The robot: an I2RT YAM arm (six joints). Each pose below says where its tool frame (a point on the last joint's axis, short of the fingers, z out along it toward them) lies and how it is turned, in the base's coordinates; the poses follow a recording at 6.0 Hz.
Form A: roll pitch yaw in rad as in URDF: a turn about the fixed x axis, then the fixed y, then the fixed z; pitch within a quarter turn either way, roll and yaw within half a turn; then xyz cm.
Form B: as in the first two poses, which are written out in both.
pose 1, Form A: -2.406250 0.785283 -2.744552 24.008 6.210 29.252
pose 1, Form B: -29.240 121.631 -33.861 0.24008 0.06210 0.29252
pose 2, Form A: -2.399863 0.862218 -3.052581 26.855 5.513 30.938
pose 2, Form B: -45.252 118.672 -30.071 0.26855 0.05513 0.30938
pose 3, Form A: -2.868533 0.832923 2.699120 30.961 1.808 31.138
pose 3, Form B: -46.084 130.375 -13.777 0.30961 0.01808 0.31138
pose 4, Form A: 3.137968 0.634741 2.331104 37.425 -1.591 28.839
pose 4, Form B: -46.087 143.632 0.282 0.37425 -0.01591 0.28839
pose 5, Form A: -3.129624 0.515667 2.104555 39.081 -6.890 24.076
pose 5, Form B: -60.808 150.447 -1.210 0.39081 -0.06890 0.24076
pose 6, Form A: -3.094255 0.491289 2.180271 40.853 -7.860 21.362
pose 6, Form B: -60.814 151.731 -5.054 0.40853 -0.07860 0.21362
